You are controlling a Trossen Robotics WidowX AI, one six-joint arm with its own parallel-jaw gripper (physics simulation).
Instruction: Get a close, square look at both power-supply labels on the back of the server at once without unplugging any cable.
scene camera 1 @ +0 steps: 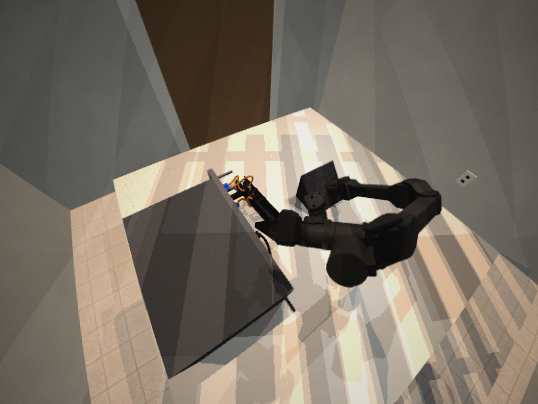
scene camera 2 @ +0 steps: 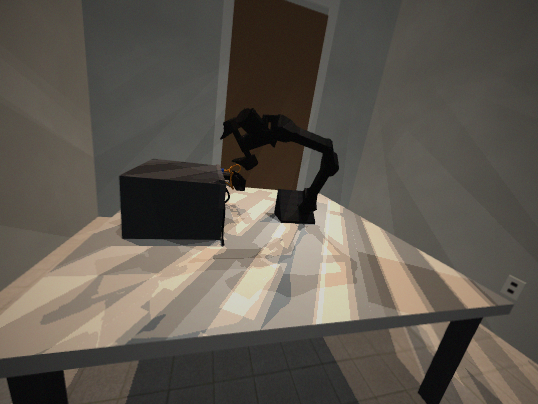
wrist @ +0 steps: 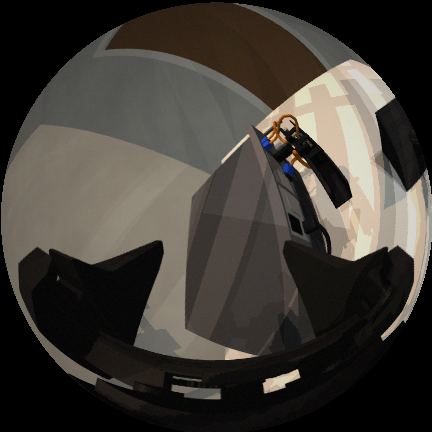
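Where they show: gripper, fingertip midpoint: point(scene camera 1: 265, 227) point(scene camera 2: 226, 149) point(wrist: 224, 247); arm's base, link origin: point(scene camera 1: 332, 187) point(scene camera 2: 304, 208).
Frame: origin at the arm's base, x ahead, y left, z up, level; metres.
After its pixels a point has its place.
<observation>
The dark server point(scene camera 1: 185, 270) @[z 0.148, x 0.647, y -0.029 m] point(scene camera 2: 170, 210) @[z 0.044, x 0.640, y 0.162 m] point(wrist: 235, 250) @[z 0.148, x 0.547, y -0.010 m] lies on the table, its cabled back facing the arm's base. In the wrist view the rear panel shows at a steep slant, with a small dark square point(wrist: 295, 223) @[z 0.119, x 0.440, y -0.010 m]; no power-supply label can be read. Orange cables point(scene camera 1: 248, 178) @[z 0.173, x 0.341, y -0.157 m] point(scene camera 2: 234, 169) @[z 0.143, x 0.358, y -0.137 m] point(wrist: 287, 118) @[z 0.169, x 0.332, y -0.155 m] with blue plugs point(wrist: 288, 168) @[z 0.087, x 0.410, y -0.139 m] and a black cable point(scene camera 1: 268, 242) @[z 0.061, x 0.411, y 0.025 m] point(scene camera 2: 228, 195) @[z 0.063, x 0.415, y 0.021 m] point(wrist: 328, 237) @[z 0.062, x 0.409, y 0.020 m] are at the back. My gripper point(scene camera 1: 260, 227) @[z 0.255, x 0.446, y 0.048 m] point(scene camera 2: 230, 147) @[z 0.255, x 0.446, y 0.048 m] point(wrist: 224, 247) @[z 0.255, x 0.446, y 0.048 m] is open and empty, above the server's rear edge.
A black hinged bracket point(scene camera 1: 264, 204) @[z 0.089, x 0.333, y -0.082 m] point(scene camera 2: 239, 182) @[z 0.091, x 0.330, y -0.126 m] point(wrist: 327, 172) @[z 0.082, x 0.348, y -0.072 m] sticks out from the server's back beside the orange cables. The arm's dark base block point(scene camera 1: 321, 180) @[z 0.036, x 0.040, y -0.043 m] point(scene camera 2: 290, 207) @[z 0.001, x 0.078, y -0.013 m] point(wrist: 400, 145) stands on the table point(scene camera 2: 280, 295) @[z -0.063, x 0.372, y 0.507 m]. A brown door point(scene camera 1: 225, 65) point(scene camera 2: 275, 75) is behind.
</observation>
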